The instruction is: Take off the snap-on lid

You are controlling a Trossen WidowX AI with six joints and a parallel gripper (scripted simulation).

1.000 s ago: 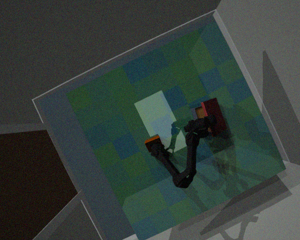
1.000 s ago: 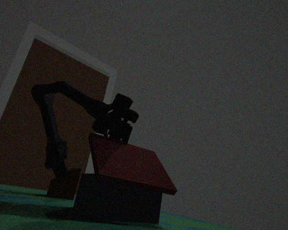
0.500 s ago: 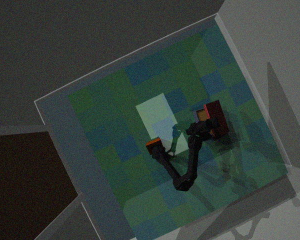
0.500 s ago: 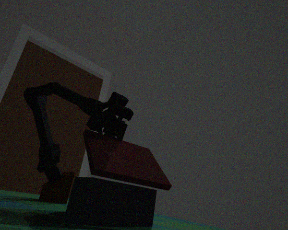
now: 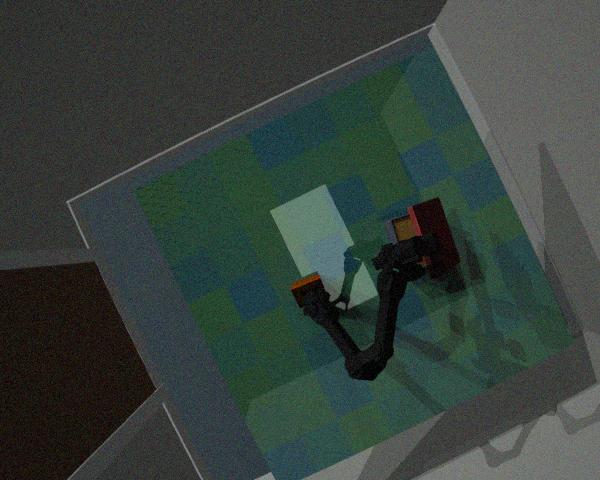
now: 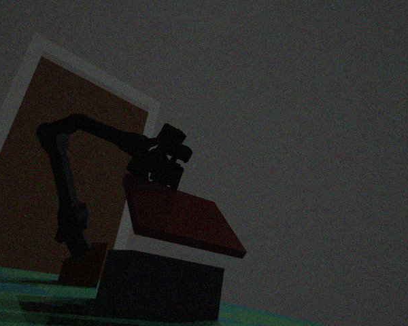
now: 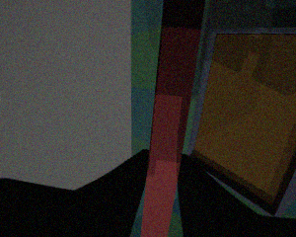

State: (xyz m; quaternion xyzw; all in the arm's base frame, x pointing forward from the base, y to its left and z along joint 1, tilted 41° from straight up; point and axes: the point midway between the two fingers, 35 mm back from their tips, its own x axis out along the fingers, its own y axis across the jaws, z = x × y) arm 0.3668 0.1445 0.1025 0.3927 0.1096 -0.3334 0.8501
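Now: the red lid 70 mm ahead of my gripper tip and 50 mm below it. The rest, counted from my gripper tip: grey storage box (190 mm below, 30 mm ahead).
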